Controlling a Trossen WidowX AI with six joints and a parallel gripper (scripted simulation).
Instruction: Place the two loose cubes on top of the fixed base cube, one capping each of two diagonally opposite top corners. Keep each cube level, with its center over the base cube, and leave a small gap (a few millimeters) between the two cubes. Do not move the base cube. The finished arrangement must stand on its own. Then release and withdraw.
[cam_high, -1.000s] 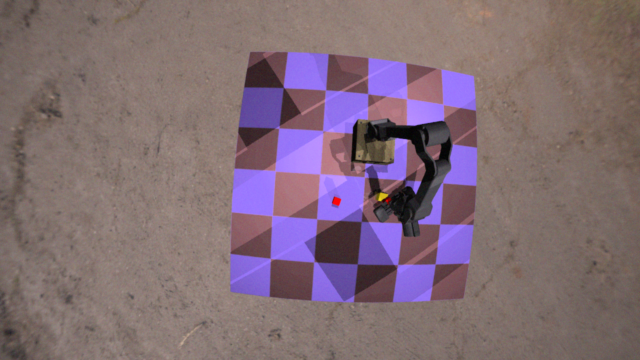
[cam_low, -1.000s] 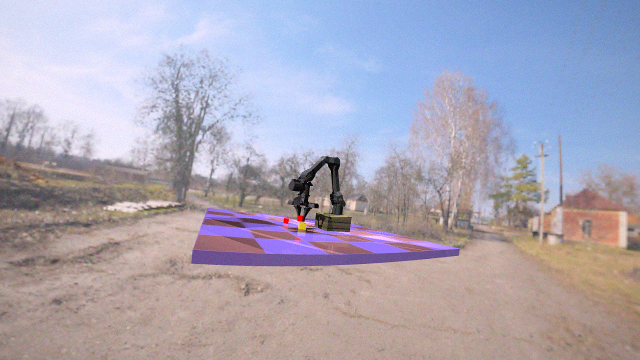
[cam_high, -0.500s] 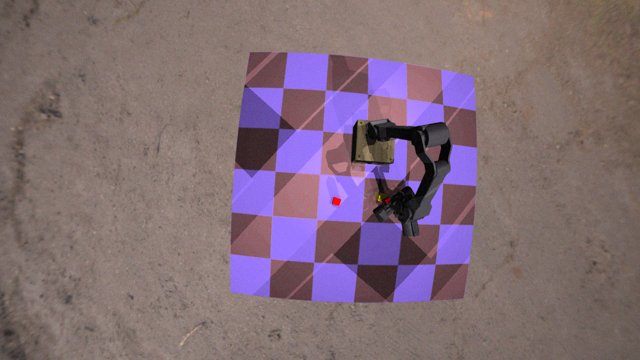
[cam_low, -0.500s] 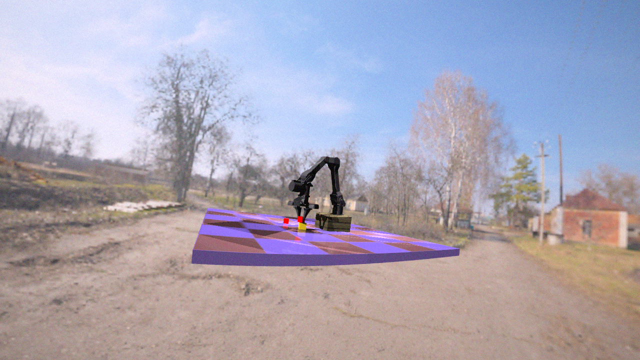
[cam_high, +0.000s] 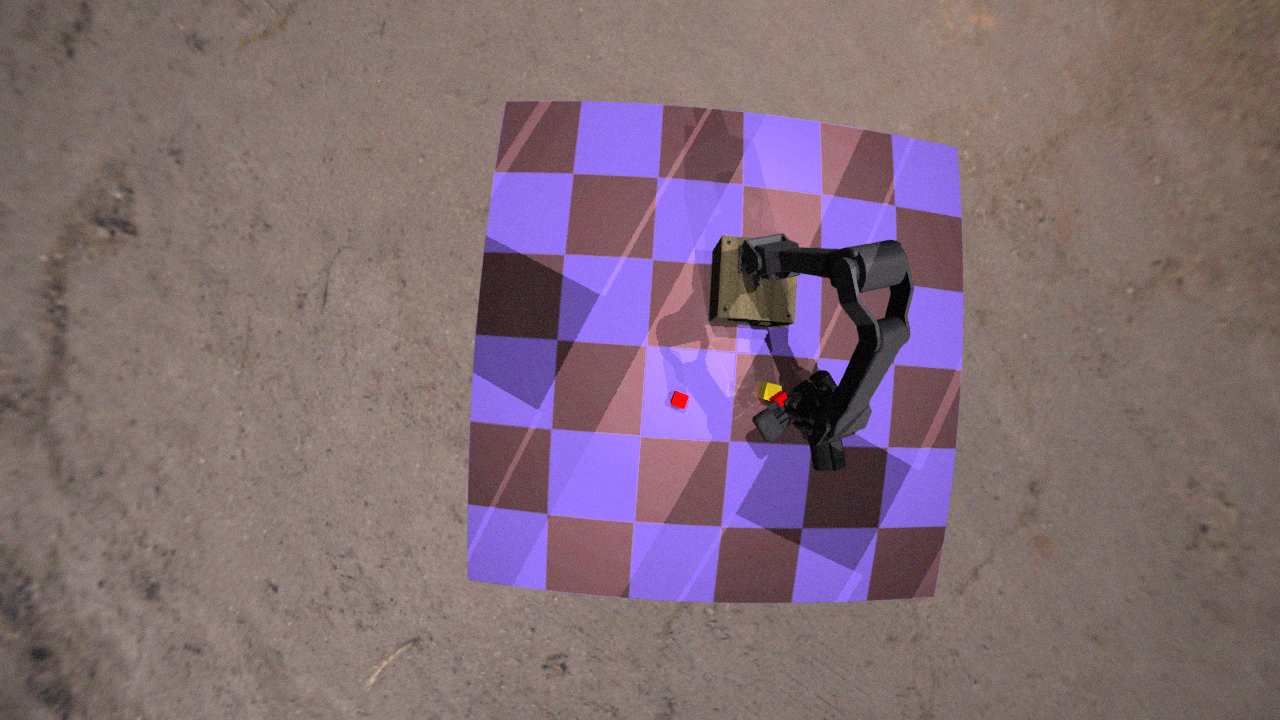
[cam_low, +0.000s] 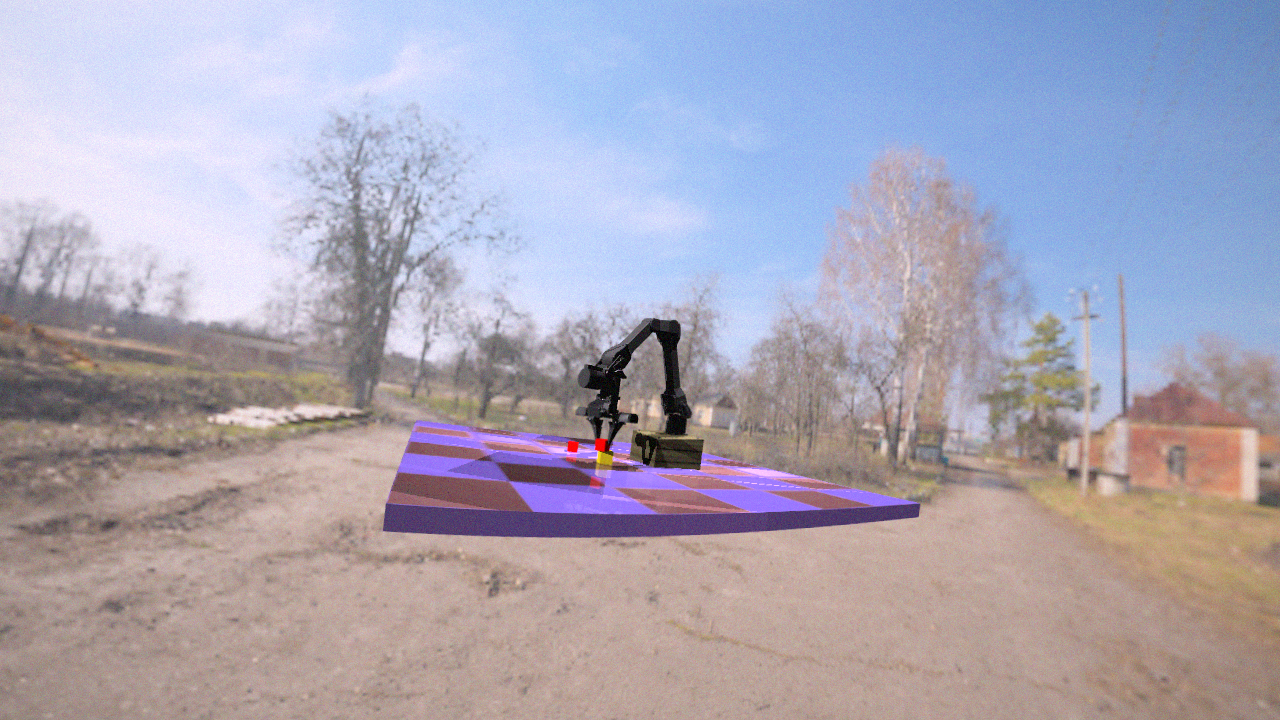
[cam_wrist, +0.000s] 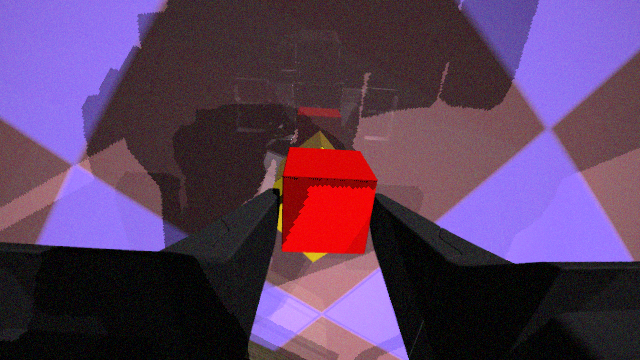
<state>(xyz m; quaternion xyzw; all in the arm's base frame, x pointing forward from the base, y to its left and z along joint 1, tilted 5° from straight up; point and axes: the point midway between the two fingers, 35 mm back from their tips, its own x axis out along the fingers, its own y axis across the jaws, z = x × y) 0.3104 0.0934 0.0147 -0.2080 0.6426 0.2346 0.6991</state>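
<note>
Right now my gripper tip is right at the red cube. From my gripper tip the other things lie so: yellow base cube (4 cm below, 2 cm behind, 1 cm to the right).
</note>
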